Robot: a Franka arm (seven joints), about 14 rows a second.
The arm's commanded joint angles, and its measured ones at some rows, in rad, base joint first. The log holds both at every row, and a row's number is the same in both.
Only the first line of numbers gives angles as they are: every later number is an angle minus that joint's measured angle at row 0.
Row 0, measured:
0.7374, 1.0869, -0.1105, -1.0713, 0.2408, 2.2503, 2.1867
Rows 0 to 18, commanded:
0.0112, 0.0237, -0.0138, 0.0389, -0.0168, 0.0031, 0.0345
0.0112, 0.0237, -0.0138, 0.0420, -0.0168, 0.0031, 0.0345
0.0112, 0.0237, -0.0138, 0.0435, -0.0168, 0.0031, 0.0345
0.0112, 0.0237, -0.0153, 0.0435, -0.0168, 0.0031, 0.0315
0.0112, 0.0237, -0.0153, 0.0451, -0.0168, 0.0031, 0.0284
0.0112, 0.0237, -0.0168, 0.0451, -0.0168, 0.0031, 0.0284
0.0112, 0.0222, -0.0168, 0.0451, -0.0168, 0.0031, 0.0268
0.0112, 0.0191, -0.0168, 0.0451, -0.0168, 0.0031, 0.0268
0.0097, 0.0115, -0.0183, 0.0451, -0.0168, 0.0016, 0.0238
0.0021, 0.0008, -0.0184, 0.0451, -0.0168, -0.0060, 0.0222
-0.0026, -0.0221, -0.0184, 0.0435, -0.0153, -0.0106, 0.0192
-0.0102, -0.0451, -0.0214, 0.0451, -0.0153, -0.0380, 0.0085
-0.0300, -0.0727, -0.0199, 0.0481, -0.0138, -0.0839, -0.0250
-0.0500, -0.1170, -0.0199, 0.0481, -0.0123, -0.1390, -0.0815
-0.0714, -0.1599, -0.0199, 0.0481, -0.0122, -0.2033, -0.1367
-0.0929, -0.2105, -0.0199, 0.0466, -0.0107, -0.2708, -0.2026
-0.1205, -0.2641, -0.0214, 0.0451, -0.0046, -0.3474, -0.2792
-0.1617, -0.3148, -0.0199, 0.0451, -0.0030, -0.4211, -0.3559
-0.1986, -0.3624, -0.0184, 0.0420, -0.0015, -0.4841, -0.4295
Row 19, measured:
-0.1352, -0.2425, -0.0300, 0.0883, -0.0016, -0.3681, -0.2927
